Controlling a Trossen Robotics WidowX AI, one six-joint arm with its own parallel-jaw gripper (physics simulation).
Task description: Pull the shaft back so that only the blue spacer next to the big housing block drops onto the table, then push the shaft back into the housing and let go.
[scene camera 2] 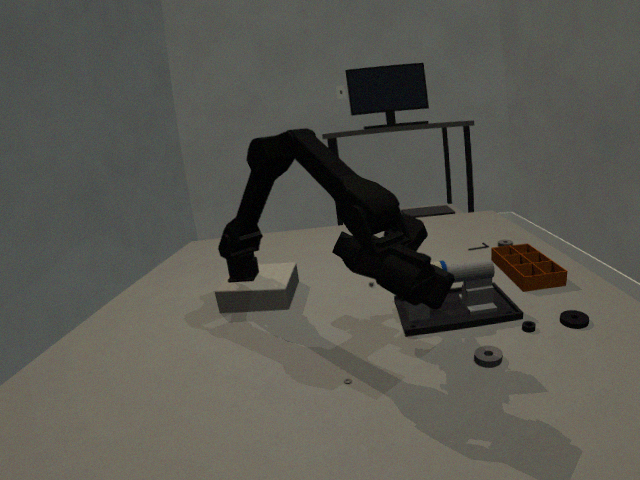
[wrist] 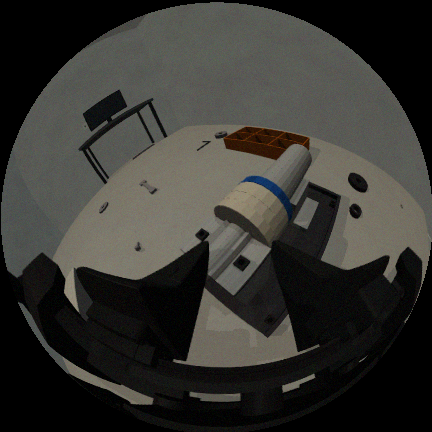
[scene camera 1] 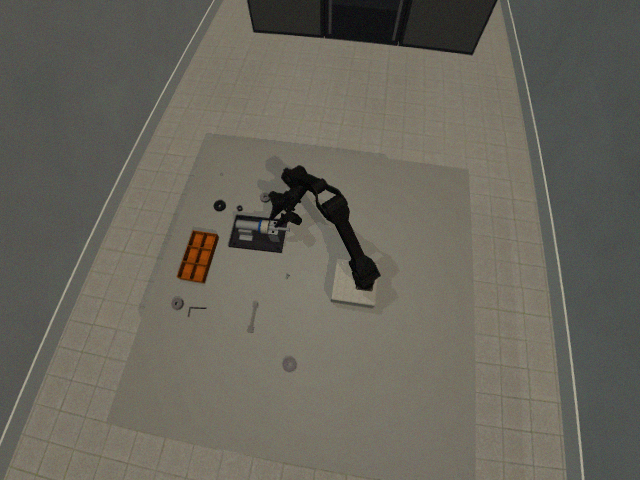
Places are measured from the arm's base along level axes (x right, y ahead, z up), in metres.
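Pixels of known places: gripper, fingertip midpoint: [wrist: 240, 246] [scene camera 1: 272, 223]; arm's base at its link origin: [scene camera 2: 243, 276] [scene camera 1: 364, 282].
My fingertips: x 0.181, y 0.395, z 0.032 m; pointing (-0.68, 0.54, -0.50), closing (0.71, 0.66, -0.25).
Ahead of a thing's pixels: the offset from my fingertips to its top centre. "spot": to the spot under its first point.
The big grey cylindrical housing [scene camera 1: 247, 225] [scene camera 2: 473, 270] [wrist: 291, 162] lies level above a dark base plate [scene camera 1: 258, 247] [wrist: 260, 305]. The blue spacer @(dx -0.014, dy +0.046, dz +0.019 m) [scene camera 1: 259, 225] [scene camera 2: 443, 266] [wrist: 276, 191] is a thin band against its end, with a wide beige section @(spot: dx -0.008, dy +0.024, dz +0.018 m) [wrist: 250, 200] beside it. The grey shaft @(spot: dx -0.013, dy -0.052, dz -0.002 m) [scene camera 1: 284, 228] [wrist: 226, 246] runs from the beige section past a pale support block [wrist: 255, 257] with dark square holes. My gripper [scene camera 1: 276, 221] [wrist: 240, 246] is partly open, its fingertips on either side of the shaft and support block; contact cannot be made out. In scene view 2 the arm hides the shaft.
An orange compartment tray @(dx -0.157, dy +0.296, dz -0.053 m) [scene camera 1: 211, 258] [scene camera 2: 545, 281] [wrist: 250, 146] stands beyond the housing end. A black ring @(dx +0.096, dy +0.277, dz -0.079 m) [scene camera 2: 568, 322] [wrist: 361, 188], a smaller black ring @(dx +0.094, dy +0.182, dz -0.078 m) [scene camera 2: 528, 326] and a grey ring @(dx +0.164, dy +0.079, dz -0.076 m) [scene camera 2: 488, 361] lie nearby. A hex key @(dx -0.381, dy +0.241, dz -0.084 m) [scene camera 1: 197, 308] and a wrench-like piece @(dx -0.366, dy +0.016, dz -0.081 m) [scene camera 1: 252, 316] lie farther off.
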